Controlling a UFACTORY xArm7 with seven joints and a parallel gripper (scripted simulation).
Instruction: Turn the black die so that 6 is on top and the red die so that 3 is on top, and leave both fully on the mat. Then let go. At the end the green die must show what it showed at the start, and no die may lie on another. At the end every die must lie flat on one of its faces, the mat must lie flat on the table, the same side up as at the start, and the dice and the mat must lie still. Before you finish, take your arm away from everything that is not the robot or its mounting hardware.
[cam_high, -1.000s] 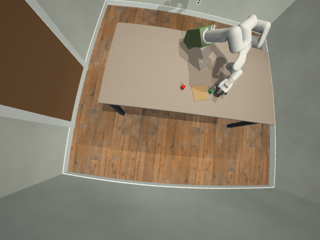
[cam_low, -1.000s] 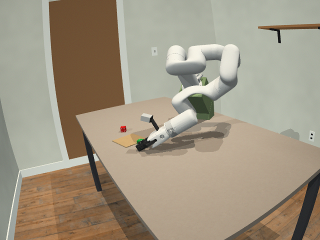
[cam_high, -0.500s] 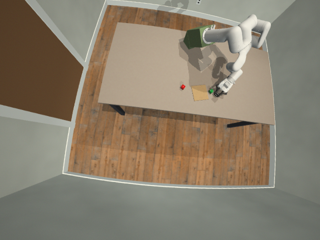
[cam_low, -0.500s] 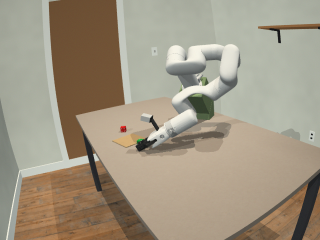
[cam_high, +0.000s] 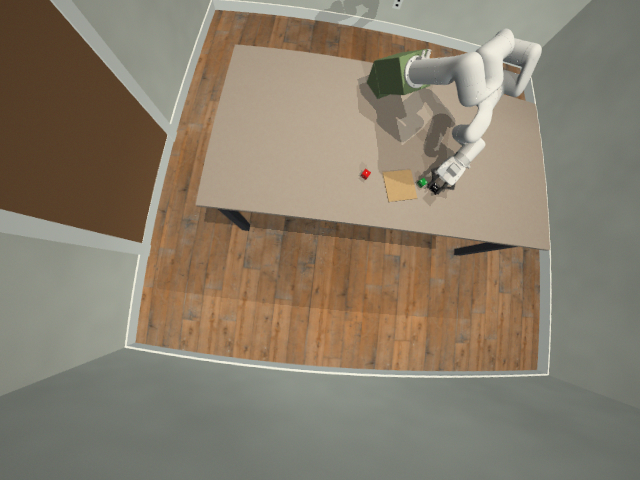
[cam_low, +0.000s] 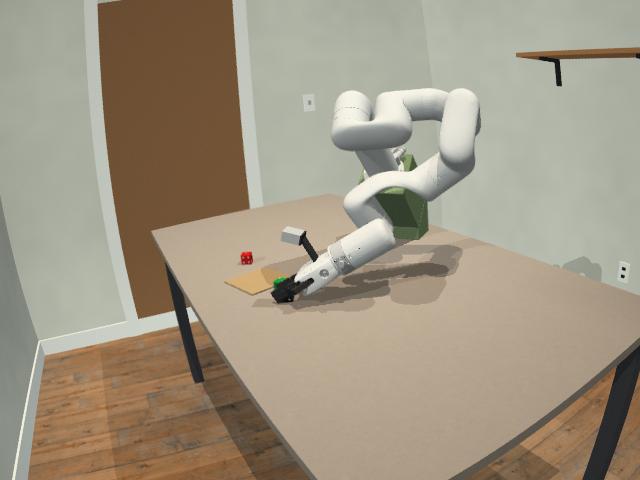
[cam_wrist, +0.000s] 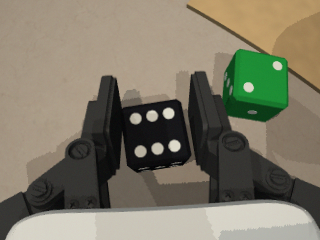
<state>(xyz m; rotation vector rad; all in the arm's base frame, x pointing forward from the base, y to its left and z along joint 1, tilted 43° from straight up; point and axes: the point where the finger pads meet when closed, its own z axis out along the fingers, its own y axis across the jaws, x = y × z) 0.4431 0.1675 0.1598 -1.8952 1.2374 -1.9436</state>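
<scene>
My hand is 1 cm past the black die and 1 cm above it. Round my hand: tan mat (16 cm to the right, 2 cm below, 2 cm ahead); then red die (32 cm to the right, 1 cm below, 1 cm ahead); then green die (6 cm to the right, 1 cm below, 1 cm behind).
</scene>
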